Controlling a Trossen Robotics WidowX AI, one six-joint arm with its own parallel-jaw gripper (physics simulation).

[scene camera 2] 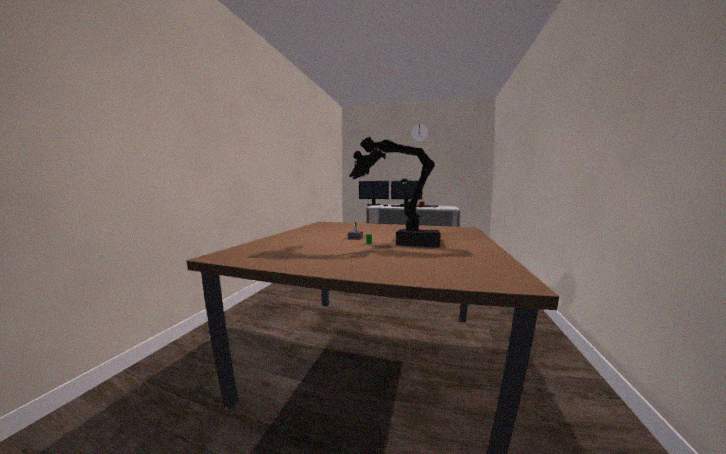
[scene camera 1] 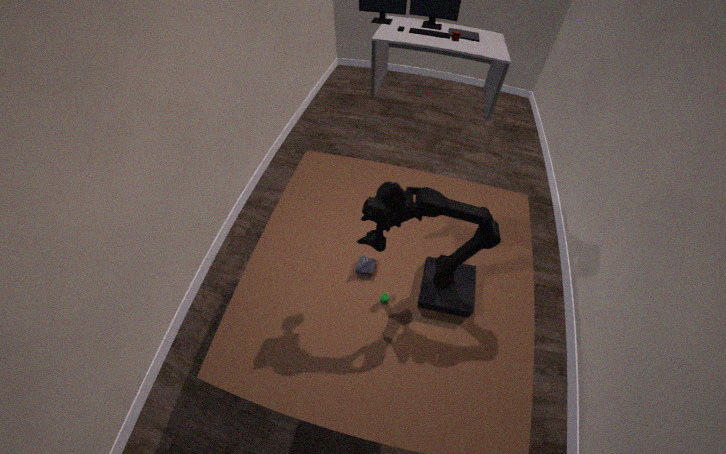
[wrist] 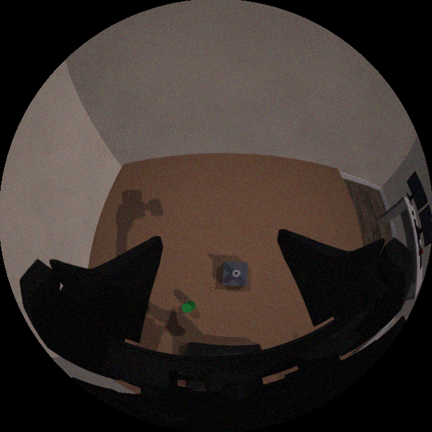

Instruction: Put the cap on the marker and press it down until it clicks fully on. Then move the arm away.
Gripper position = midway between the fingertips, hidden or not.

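The gripper appears at (scene camera 1: 359,230) and, from the robot's wrist, the gripper is visible again at (wrist: 220,239).
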